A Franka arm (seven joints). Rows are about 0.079 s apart.
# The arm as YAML. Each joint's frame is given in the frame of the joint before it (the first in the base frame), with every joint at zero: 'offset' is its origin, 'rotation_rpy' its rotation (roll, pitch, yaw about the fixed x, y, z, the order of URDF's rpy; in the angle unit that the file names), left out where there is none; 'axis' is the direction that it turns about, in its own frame. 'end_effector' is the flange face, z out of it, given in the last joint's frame.
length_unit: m
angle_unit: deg
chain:
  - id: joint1
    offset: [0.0, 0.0, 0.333]
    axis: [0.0, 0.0, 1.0]
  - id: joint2
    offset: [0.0, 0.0, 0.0]
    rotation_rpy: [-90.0, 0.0, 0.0]
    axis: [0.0, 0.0, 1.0]
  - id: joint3
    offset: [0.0, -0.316, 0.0]
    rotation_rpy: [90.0, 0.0, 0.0]
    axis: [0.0, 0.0, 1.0]
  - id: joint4
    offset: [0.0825, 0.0, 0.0]
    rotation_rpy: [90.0, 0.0, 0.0]
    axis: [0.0, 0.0, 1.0]
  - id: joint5
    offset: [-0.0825, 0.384, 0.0]
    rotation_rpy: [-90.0, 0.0, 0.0]
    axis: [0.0, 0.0, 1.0]
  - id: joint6
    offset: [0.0, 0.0, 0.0]
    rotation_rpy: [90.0, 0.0, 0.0]
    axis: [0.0, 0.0, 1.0]
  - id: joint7
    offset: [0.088, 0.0, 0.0]
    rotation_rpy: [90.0, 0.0, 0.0]
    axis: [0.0, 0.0, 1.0]
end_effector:
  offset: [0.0, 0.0, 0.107]
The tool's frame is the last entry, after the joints.
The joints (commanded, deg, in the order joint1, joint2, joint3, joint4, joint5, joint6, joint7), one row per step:
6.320 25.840 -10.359 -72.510 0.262 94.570 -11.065
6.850 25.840 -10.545 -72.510 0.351 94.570 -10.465
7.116 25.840 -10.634 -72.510 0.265 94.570 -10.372
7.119 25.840 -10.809 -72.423 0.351 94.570 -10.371
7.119 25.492 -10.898 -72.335 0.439 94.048 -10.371
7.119 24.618 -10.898 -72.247 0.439 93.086 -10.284
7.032 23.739 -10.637 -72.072 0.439 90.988 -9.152
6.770 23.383 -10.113 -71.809 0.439 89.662 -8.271
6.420 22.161 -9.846 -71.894 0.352 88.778 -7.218
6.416 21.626 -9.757 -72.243 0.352 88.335 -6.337
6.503 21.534 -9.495 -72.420 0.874 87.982 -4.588
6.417 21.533 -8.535 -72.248 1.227 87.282 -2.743
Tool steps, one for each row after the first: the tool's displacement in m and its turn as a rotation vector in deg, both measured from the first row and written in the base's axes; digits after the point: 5 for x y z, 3 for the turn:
0.00011 0.00471 0.00013 -0.030 -0.057 -0.247
0.00014 0.00689 0.00021 -0.160 -0.064 -0.142
0.00021 0.00547 0.00105 -0.154 -0.165 -0.302
-0.00174 0.00470 0.00519 -0.042 -0.087 -0.426
-0.00616 0.00441 0.01479 0.104 -0.089 -0.575
-0.01279 0.00560 0.02333 0.326 0.894 -1.683
-0.01615 0.00746 0.02742 0.545 1.574 -2.408
-0.02222 0.00521 0.03940 0.672 1.280 -3.608
-0.02534 0.00563 0.04201 0.724 1.492 -4.454
-0.02639 0.00996 0.04094 1.209 1.844 -5.919
-0.02735 0.01871 0.04088 1.727 2.347 -6.983

